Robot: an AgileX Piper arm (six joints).
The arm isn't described. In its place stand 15 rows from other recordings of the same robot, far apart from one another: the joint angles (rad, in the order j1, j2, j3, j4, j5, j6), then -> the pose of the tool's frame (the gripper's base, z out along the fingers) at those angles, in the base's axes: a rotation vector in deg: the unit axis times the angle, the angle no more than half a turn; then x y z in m.
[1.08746, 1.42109, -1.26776, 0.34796, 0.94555, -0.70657] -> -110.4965, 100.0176, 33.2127, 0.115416, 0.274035, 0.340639
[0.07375, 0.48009, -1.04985, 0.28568, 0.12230, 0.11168] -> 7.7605, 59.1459, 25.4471, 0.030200, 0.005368, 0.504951
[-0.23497, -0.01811, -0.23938, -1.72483, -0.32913, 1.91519] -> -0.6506, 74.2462, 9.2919, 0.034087, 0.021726, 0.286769
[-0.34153, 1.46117, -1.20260, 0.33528, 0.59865, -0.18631] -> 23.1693, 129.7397, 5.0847, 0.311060, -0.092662, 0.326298
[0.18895, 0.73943, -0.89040, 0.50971, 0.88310, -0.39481] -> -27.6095, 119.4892, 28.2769, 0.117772, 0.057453, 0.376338
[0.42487, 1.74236, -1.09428, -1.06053, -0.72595, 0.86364] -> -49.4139, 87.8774, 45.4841, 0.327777, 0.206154, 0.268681
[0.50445, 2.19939, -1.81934, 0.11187, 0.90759, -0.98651] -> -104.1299, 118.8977, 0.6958, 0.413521, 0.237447, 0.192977
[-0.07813, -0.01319, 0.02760, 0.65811, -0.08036, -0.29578] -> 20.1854, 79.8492, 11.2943, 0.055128, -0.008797, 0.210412
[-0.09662, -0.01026, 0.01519, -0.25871, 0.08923, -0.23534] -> -16.9793, 89.8020, -27.4470, 0.055825, -0.007495, 0.200869
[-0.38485, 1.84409, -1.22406, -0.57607, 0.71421, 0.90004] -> 67.3052, 138.4178, -27.4201, 0.334823, -0.170652, 0.198076
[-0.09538, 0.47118, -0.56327, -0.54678, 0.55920, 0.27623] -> 5.4015, 108.5194, -26.6273, 0.089158, -0.033745, 0.325130
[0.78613, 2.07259, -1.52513, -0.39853, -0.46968, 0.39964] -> -41.8743, 84.7011, 44.5885, 0.337515, 0.360629, 0.258298
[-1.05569, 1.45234, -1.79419, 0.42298, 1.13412, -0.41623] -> 39.7188, 119.6023, -17.0010, 0.172381, -0.235806, 0.479926
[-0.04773, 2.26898, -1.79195, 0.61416, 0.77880, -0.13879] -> 19.9966, 149.6282, 36.9334, 0.492664, 0.013345, 0.166607
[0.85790, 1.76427, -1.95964, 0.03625, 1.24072, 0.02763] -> -59.4660, 135.0853, 22.5349, 0.245635, 0.288880, 0.409341
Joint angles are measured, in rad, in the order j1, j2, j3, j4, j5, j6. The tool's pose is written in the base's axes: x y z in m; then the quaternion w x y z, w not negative. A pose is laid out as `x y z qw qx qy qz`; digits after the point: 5 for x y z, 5 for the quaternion.
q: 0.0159, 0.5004, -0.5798, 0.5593, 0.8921, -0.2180
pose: 0.08007 0.03886 0.30590 0.41917 -0.03286 0.87874 0.22589
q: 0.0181, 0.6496, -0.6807, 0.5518, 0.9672, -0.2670
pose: 0.10297 0.04115 0.31873 0.37000 -0.06310 0.90035 0.22021
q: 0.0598, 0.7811, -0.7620, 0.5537, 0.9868, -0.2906
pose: 0.12715 0.04760 0.32724 0.33649 -0.09018 0.90945 0.22705
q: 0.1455, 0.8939, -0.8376, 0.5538, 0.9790, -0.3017
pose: 0.14848 0.06190 0.33441 0.31427 -0.12926 0.90964 0.23890
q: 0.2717, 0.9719, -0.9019, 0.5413, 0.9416, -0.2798
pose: 0.16097 0.08420 0.34219 0.30707 -0.17128 0.90112 0.25370
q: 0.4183, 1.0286, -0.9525, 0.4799, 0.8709, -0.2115
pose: 0.16709 0.10945 0.34850 0.31319 -0.20574 0.89069 0.25740
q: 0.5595, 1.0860, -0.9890, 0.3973, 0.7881, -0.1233
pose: 0.17075 0.13639 0.35026 0.32135 -0.23225 0.88113 0.25769
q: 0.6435, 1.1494, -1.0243, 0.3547, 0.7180, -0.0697
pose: 0.17751 0.15913 0.35026 0.32906 -0.24427 0.87341 0.26308
